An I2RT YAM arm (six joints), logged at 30 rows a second.
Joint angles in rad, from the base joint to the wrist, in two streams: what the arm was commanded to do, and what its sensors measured. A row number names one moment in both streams.
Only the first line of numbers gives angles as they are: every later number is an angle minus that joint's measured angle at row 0.
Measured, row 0:
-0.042, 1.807, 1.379, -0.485, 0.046, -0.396
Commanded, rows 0 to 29:
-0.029, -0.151, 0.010, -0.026, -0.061, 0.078
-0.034, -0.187, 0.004, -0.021, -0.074, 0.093
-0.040, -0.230, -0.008, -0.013, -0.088, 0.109
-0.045, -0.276, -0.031, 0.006, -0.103, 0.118
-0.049, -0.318, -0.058, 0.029, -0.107, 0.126
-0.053, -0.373, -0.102, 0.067, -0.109, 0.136
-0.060, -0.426, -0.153, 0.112, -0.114, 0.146
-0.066, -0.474, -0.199, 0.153, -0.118, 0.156
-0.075, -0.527, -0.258, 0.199, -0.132, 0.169
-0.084, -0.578, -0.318, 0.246, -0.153, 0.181
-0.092, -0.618, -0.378, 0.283, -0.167, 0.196
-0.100, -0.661, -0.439, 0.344, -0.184, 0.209
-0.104, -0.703, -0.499, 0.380, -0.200, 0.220
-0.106, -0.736, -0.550, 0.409, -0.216, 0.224
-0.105, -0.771, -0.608, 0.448, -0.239, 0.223
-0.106, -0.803, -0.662, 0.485, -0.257, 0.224
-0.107, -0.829, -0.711, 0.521, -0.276, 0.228
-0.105, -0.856, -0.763, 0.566, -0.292, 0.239
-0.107, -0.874, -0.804, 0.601, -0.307, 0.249
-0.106, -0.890, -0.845, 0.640, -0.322, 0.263
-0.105, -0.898, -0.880, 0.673, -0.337, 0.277
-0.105, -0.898, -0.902, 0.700, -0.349, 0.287
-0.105, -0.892, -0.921, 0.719, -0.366, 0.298
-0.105, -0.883, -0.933, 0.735, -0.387, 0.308
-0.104, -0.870, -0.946, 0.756, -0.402, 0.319
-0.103, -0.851, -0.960, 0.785, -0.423, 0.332
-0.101, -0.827, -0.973, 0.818, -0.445, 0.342
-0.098, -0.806, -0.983, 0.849, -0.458, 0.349
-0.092, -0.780, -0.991, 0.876, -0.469, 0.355
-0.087, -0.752, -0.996, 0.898, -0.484, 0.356
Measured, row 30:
-0.100, -0.800, -0.970, 0.764, -0.402, 0.311
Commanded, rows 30 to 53:
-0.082, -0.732, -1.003, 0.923, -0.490, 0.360
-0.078, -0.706, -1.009, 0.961, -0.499, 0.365
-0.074, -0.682, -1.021, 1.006, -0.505, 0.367
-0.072, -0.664, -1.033, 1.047, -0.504, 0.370
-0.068, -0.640, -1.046, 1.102, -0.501, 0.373
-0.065, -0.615, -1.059, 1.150, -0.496, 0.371
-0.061, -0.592, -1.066, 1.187, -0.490, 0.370
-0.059, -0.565, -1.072, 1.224, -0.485, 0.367
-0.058, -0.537, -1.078, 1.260, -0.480, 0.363
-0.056, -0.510, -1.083, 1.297, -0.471, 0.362
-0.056, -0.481, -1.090, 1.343, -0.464, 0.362
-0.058, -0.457, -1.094, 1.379, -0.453, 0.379
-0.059, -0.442, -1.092, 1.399, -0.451, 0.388
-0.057, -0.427, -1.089, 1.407, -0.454, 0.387
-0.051, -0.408, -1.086, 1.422, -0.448, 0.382
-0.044, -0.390, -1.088, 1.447, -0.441, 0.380
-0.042, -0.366, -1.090, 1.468, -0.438, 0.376
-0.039, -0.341, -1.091, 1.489, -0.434, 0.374
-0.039, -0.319, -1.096, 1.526, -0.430, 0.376
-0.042, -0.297, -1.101, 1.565, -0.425, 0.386
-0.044, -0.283, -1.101, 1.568, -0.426, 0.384
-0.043, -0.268, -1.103, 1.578, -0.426, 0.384
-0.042, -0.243, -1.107, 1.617, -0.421, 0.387
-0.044, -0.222, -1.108, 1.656, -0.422, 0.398
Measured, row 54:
-0.048, -0.261, -1.091, 1.524, -0.443, 0.374
